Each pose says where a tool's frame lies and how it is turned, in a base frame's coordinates. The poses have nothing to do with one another.
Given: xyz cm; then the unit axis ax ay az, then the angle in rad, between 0 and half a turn.
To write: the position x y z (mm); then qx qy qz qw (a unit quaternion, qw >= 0). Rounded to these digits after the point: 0 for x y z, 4 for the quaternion.
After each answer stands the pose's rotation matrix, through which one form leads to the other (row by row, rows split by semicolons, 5 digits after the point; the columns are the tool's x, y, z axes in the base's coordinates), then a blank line. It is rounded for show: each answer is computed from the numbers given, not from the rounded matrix.
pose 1, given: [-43.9, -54.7, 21.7, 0.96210, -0.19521, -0.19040, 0.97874]
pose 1, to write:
[-439, -547, 217, 0.4523, -0.0918, -0.0895, 0.8826]
0.96714 0.07499 -0.24294; -0.24099 0.57491 -0.78192; 0.08103 0.81477 0.57409

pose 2, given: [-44.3, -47.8, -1.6, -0.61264, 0.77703, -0.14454, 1.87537]
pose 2, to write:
[-443, -478, -16, -0.4939, 0.6264, -0.1165, 0.5917]
0.18800 -0.48091 0.85638; -0.75669 0.48496 0.43845; -0.62616 -0.73044 -0.27273

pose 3, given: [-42.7, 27.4, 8.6, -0.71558, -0.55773, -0.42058, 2.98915]
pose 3, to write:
[-427, 274, 86, -0.7135, -0.5561, -0.4194, 0.0761]
0.02976 0.85743 0.51373; 0.72970 -0.36989 0.57508; 0.68312 0.35775 -0.63668

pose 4, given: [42.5, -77.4, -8.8, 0.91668, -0.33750, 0.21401, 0.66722]
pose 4, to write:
[425, -774, -88, 0.3002, -0.1105, 0.0701, 0.9449]
0.96575 -0.19878 -0.16677; 0.06608 0.80997 -0.58273; 0.25092 0.55175 0.79537

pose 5, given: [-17.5, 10.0, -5.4, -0.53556, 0.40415, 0.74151, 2.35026]
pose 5, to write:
[-175, 100, -54, -0.4942, 0.3729, 0.6842, 0.3854]
-0.21446 -0.89602 -0.38879; 0.15884 -0.42475 0.89127; -0.96373 0.12939 0.23342

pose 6, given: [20.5, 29.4, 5.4, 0.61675, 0.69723, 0.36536, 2.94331]
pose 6, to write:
[205, 294, 54, 0.6137, 0.6938, 0.3636, 0.0990]
-0.22710 0.77964 0.58360; 0.92358 -0.01767 0.38300; 0.30891 0.62598 -0.71605

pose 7, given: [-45.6, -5.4, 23.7, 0.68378, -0.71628, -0.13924, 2.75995]
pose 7, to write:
[-456, -54, 237, 0.6714, -0.7033, -0.1367, 0.1897]
-0.02658 -0.89246 -0.45034; -0.99618 0.06115 -0.06238; 0.08321 0.44696 -0.89067

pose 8, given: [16.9, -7.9, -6.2, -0.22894, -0.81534, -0.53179, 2.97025]
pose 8, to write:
[169, -79, -62, -0.2281, -0.8124, -0.5298, 0.0856]
-0.88130 0.46127 0.10269; 0.27992 0.33448 0.89987; 0.38074 0.82180 -0.42389

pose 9, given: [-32.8, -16.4, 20.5, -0.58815, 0.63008, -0.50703, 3.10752]
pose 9, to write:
[-328, -164, 205, -0.5881, 0.6300, -0.5070, 0.0170]
-0.30778 -0.72368 0.61771; -0.75822 -0.20565 -0.61872; 0.57478 -0.65879 -0.48541

